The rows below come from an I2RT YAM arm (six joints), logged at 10 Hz.
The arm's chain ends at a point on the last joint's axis. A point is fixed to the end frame.
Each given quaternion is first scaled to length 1.
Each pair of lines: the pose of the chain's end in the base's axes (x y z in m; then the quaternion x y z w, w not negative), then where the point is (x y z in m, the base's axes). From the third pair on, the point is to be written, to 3 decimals.
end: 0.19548 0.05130 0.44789 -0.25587 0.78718 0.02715 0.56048
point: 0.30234 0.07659 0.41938
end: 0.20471 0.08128 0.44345 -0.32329 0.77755 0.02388 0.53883
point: 0.30780 0.11518 0.41035
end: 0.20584 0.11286 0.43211 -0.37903 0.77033 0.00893 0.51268
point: 0.305 0.151 0.393
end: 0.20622 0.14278 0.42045 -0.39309 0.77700 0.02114 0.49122
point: 0.303 0.183 0.376
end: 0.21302 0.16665 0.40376 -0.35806 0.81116 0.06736 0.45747
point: 0.305 0.208 0.351
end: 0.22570 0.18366 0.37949 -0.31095 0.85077 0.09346 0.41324
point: 0.313 0.221 0.317
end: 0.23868 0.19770 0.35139 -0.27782 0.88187 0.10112 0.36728
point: 0.320 0.230 0.279
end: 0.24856 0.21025 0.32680 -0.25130 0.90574 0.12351 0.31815
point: 0.322 0.242 0.246
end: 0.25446 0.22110 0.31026 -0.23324 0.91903 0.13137 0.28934
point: 0.323 0.252 0.225
